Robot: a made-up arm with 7 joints. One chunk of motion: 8 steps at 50 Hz.
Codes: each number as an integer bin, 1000 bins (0 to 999) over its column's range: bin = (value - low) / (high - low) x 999, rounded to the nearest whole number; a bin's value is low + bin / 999 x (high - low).
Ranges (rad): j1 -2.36..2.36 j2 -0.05..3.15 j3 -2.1..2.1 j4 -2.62..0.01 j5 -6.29..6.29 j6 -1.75..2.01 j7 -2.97..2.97
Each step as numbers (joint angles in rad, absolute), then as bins.
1 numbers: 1.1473 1.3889 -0.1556 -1.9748 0.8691 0.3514 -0.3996
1 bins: 742 449 462 245 569 558 432
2 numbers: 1.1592 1.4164 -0.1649 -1.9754 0.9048 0.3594 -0.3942
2 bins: 745 458 460 245 571 560 433
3 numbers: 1.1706 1.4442 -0.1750 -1.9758 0.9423 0.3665 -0.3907
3 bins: 747 466 458 245 574 562 434
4 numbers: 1.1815 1.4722 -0.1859 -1.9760 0.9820 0.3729 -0.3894
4 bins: 750 475 455 245 577 564 434
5 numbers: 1.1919 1.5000 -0.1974 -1.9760 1.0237 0.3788 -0.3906
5 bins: 752 484 453 245 581 566 434
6 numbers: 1.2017 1.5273 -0.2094 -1.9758 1.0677 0.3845 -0.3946
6 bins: 754 492 450 245 584 567 433
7 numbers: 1.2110 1.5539 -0.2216 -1.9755 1.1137 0.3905 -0.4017
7 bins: 756 501 447 245 588 569 432
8 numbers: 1.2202 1.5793 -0.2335 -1.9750 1.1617 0.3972 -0.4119
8 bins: 758 509 444 245 592 570 430
